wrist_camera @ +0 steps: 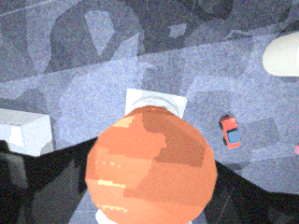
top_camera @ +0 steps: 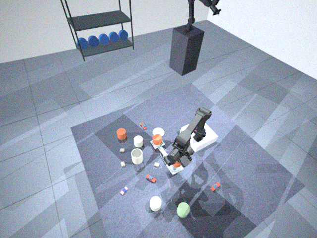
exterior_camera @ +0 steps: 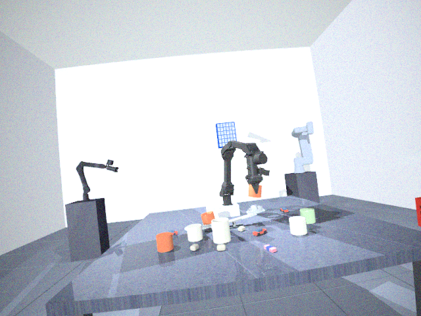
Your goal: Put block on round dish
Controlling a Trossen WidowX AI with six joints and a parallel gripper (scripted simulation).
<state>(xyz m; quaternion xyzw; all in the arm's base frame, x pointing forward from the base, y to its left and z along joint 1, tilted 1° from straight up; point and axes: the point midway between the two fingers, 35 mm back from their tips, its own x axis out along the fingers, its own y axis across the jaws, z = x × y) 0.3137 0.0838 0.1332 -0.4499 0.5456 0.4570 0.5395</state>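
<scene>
My gripper tip is now 13 cm past the pale round dish, 35 cm to the left of it and 17 cm above it. Also, from my gripper tip: small white balance 2 cm behind, 14 cm to the right, 15 cm below; white mug 16 cm ahead, 25 cm to the right, 13 cm below.
</scene>
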